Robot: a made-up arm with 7 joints.
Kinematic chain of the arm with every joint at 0, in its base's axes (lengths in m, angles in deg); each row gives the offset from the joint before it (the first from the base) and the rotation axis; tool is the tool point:
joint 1: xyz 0 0.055 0 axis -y
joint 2: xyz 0 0.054 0 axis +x
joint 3: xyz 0 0 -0.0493 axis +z
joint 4: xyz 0 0 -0.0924 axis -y
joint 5: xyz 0 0 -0.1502 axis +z
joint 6: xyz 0 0 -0.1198 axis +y
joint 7: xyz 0 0 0 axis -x
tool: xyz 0 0 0
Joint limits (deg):
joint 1: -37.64..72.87
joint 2: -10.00..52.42
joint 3: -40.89..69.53
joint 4: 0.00..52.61
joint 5: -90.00..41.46
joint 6: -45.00..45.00
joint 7: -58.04..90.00
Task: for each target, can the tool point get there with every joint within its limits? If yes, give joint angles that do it. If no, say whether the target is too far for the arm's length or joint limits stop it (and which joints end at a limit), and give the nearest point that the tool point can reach.
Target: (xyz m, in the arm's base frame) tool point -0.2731 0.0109 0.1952
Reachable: no: joint limits stop it (at a limit: joint 1, joint 2, joint 4) | nearest point -0.2476 0.0375 -0.3211 | short by 0.518 m
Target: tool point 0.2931 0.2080 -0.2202
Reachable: yes | joints 24.80 -0.21 29.96 47.97 -17.65 32.74 67.80
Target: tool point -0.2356 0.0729 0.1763
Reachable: no: joint limits stop it (at a limit: joint 1, joint 2, joint 4) | nearest point -0.2476 0.0375 -0.3211 | short by 0.499 m
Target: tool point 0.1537 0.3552 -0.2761
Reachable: yes | joints 6.76 46.36 -19.10 28.10 22.89 -22.35 -38.28
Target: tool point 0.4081 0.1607 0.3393
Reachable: no: too far | nearest point 0.3507 0.1626 0.1164 | short by 0.230 m
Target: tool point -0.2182 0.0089 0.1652
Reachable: no: joint limits stop it (at a limit: joint 1, joint 2, joint 4) | nearest point -0.2476 0.0375 -0.3211 | short by 0.488 m
